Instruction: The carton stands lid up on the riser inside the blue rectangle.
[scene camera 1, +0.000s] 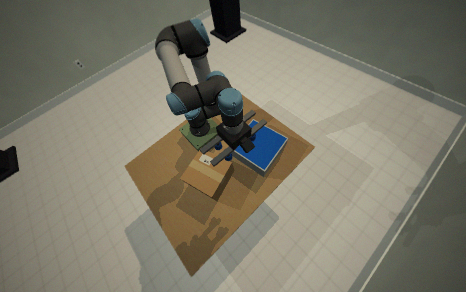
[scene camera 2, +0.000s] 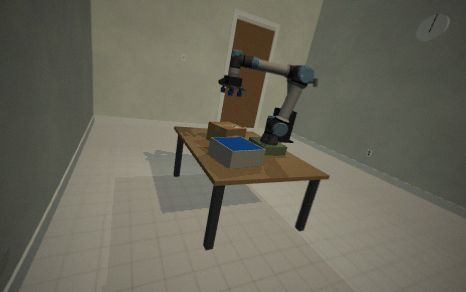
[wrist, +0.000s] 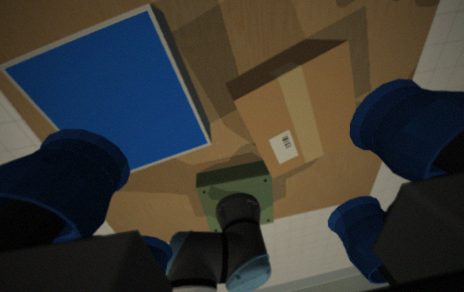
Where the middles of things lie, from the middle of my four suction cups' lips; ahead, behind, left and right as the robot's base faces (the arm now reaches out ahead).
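Labels:
From my suction cup, the brown cardboard carton (scene camera 1: 201, 174) is 18 cm to the right of it, 11 cm behind it and 36 cm below it.

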